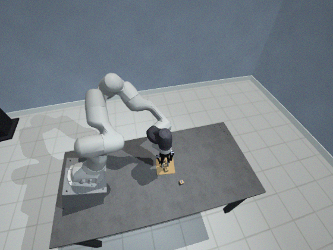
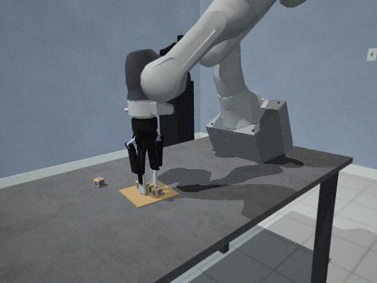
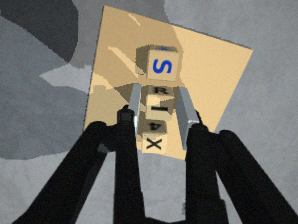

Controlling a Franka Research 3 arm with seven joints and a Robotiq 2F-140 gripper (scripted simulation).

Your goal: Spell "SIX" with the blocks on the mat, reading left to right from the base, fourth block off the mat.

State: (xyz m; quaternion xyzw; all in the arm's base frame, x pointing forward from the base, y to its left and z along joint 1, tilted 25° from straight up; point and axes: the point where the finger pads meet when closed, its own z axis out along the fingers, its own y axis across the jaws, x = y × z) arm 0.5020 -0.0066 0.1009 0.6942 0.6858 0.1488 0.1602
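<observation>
My hand is 40 mm above the tan mat.
</observation>
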